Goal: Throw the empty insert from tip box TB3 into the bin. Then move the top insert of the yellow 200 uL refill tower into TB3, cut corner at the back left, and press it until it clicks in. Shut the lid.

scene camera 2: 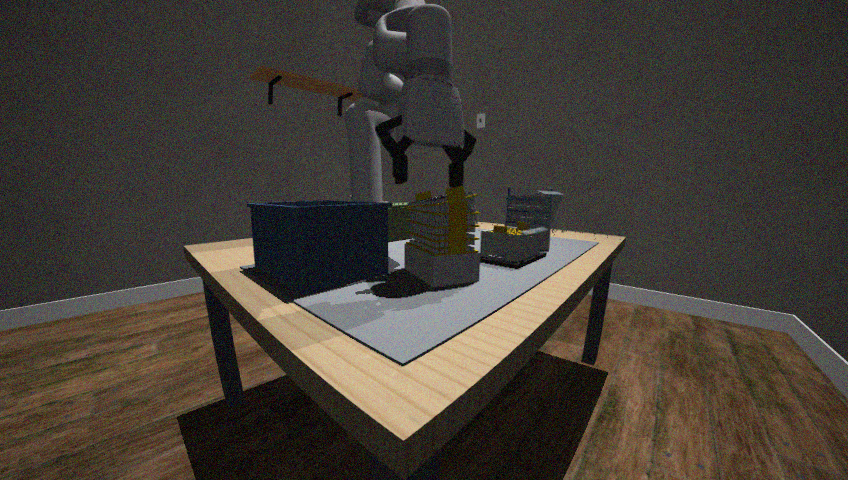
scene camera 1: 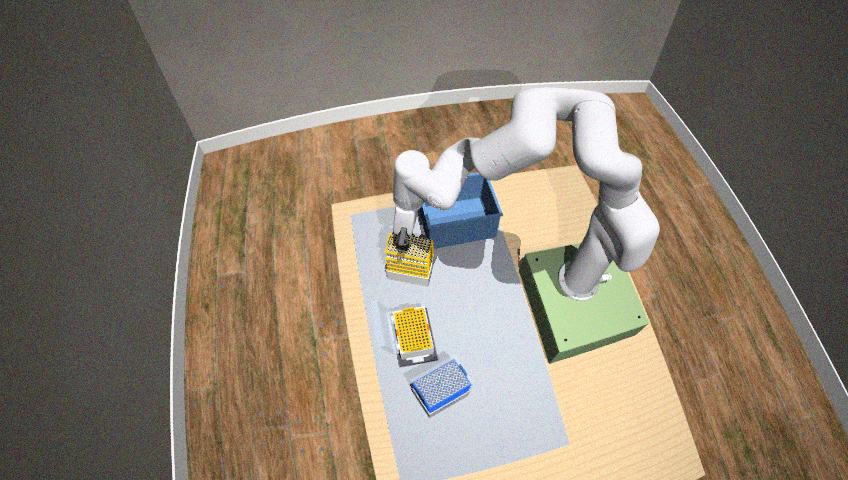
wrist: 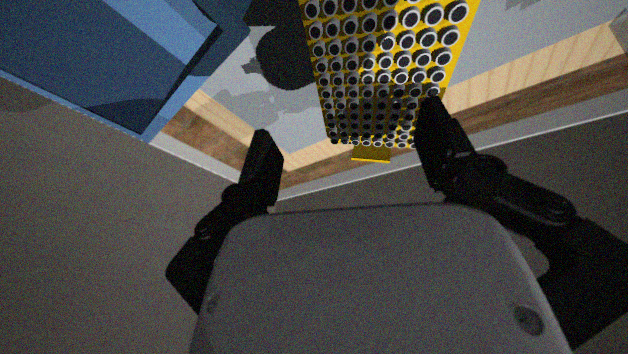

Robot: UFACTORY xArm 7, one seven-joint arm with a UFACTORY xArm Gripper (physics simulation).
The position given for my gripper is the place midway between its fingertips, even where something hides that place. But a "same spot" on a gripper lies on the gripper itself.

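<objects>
There's a grey mat, and on it (scene camera 2: 398,315) and (scene camera 1: 376,227) are the same spot. As for my gripper, scene camera 2 (429,184) shows it, and so do scene camera 1 and the wrist view. On my gripper, (wrist: 578,286) is the same spot as (scene camera 1: 405,235).
</objects>
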